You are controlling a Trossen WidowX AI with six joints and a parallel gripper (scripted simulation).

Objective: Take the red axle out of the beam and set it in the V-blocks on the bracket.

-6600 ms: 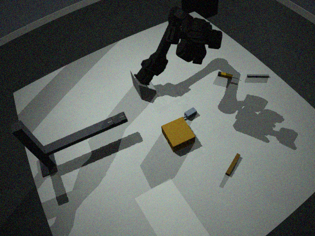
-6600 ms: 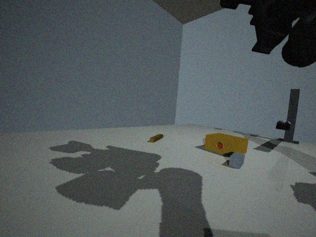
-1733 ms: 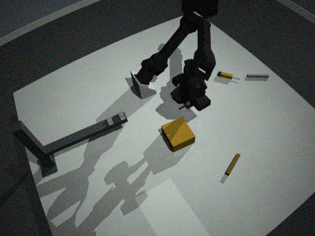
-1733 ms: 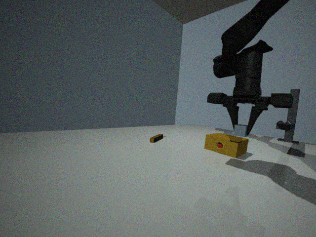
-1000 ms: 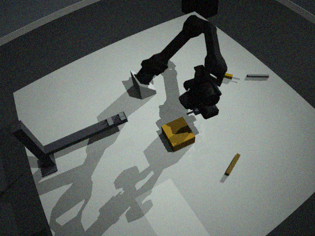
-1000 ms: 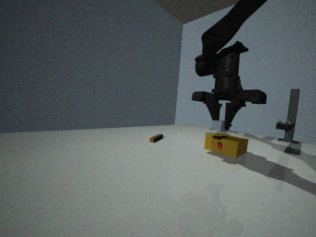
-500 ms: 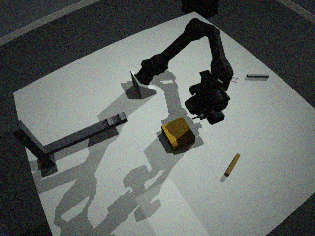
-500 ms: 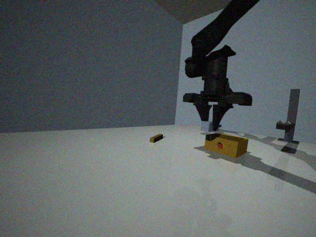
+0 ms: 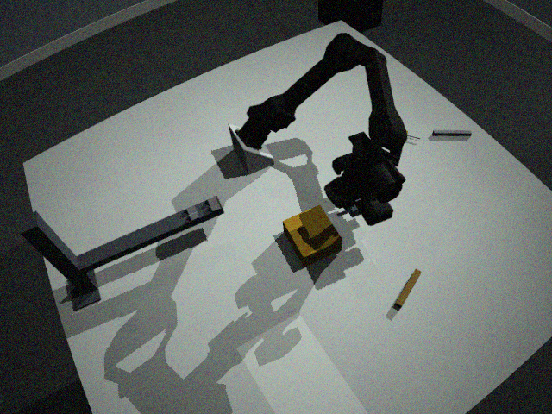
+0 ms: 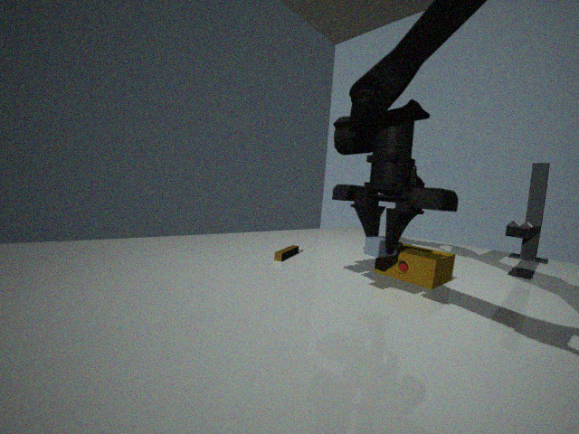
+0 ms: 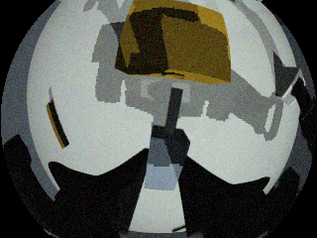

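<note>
My gripper tip is now 20 mm past the yellow beam, 120 mm to the left of it and 30 mm above it. The rest, counted from my gripper tip: grey bar 60 mm behind, 430 mm to the left, 50 mm below.
</note>
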